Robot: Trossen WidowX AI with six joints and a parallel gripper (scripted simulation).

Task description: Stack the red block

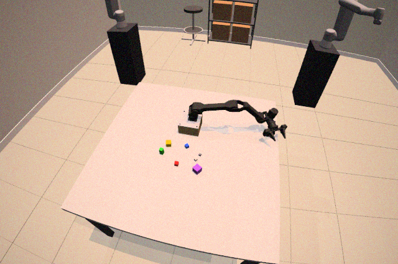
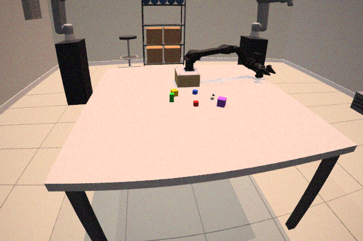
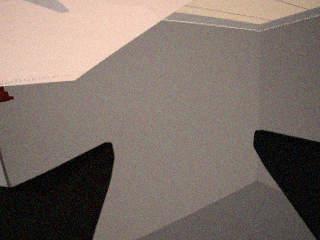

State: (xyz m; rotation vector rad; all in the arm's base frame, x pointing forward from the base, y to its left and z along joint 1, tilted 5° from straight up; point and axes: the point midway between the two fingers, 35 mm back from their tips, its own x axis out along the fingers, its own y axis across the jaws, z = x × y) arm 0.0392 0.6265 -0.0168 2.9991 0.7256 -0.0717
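Right now the red block is 680 mm to the right of my gripper tip, 290 mm ahead of it and 60 mm below it. Round my gripper tip: yellow block (770 mm to the right, 140 mm ahead, 60 mm below); then blue block (640 mm to the right, 130 mm ahead, 60 mm below); then purple cube (530 mm to the right, 300 mm ahead, 50 mm below).
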